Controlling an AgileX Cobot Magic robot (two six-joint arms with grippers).
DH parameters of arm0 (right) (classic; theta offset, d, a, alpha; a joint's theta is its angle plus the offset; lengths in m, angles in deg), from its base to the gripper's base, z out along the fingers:
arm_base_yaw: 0 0.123 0 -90
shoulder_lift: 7.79 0 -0.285 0
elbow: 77.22 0 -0.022 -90
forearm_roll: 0 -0.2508 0 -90
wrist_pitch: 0 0 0.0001 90
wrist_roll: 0 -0.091 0 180
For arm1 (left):
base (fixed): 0 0 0 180
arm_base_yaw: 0 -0.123 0 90
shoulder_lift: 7.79 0 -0.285 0
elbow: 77.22 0 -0.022 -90
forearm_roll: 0 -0.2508 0 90
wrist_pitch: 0 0 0.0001 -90
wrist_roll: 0 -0.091 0 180
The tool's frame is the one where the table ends.
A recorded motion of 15 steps. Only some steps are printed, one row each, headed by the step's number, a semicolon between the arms.
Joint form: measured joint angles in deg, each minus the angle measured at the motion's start. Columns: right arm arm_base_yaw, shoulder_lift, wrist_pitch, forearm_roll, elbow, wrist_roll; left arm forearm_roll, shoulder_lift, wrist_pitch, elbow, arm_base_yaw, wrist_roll.
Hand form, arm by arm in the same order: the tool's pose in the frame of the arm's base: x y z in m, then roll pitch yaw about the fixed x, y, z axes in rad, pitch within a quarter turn. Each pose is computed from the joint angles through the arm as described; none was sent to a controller.
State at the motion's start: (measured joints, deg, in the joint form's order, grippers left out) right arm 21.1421 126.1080 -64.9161 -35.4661 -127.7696 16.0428; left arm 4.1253 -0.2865 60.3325 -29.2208 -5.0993 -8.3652
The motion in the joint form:
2: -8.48 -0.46 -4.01 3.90 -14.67 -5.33; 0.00 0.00 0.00 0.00 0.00 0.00
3: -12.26 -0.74 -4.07 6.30 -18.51 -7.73; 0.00 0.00 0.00 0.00 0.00 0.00
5: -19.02 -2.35 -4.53 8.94 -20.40 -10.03; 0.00 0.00 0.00 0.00 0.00 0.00
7: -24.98 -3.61 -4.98 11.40 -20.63 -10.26; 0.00 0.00 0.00 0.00 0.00 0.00
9: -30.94 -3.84 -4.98 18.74 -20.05 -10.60; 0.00 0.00 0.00 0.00 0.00 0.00
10: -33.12 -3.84 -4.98 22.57 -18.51 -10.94; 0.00 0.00 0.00 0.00 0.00 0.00
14: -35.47 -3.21 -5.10 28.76 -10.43 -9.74; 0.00 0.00 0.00 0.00 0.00 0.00
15: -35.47 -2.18 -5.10 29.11 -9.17 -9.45; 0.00 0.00 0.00 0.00 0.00 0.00
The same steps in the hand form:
2: 0.4565 0.1481 0.3883 2.6043 0.7897 -2.9583; -0.0060 -0.0063 0.2808 2.9769 1.1153 2.9781
3: 0.4606 0.1139 0.4077 2.6164 0.8414 -3.0567; -0.0060 -0.0063 0.2808 2.9769 1.1153 2.9781
5: 0.4602 0.0551 0.4278 2.6340 0.8789 3.0810; -0.0060 -0.0063 0.2808 2.9769 1.1153 2.9781
7: 0.4564 0.0043 0.4371 2.6883 0.8993 2.9983; -0.0060 -0.0063 0.2808 2.9769 1.1153 2.9781
9: 0.4542 -0.0535 0.4329 2.8584 0.8959 2.9584; -0.0060 -0.0063 0.2808 2.9769 1.1153 2.9781
10: 0.4537 -0.0768 0.4242 2.9426 0.8675 2.9485; -0.0060 -0.0063 0.2808 2.9769 1.1153 2.9781
14: 0.4597 -0.1071 0.3778 3.0912 0.7107 2.9832; -0.0060 -0.0063 0.2808 2.9769 1.1153 2.9781
15: 0.4646 -0.1089 0.3629 3.0980 0.6707 2.9894; -0.0060 -0.0063 0.2808 2.9769 1.1153 2.9781

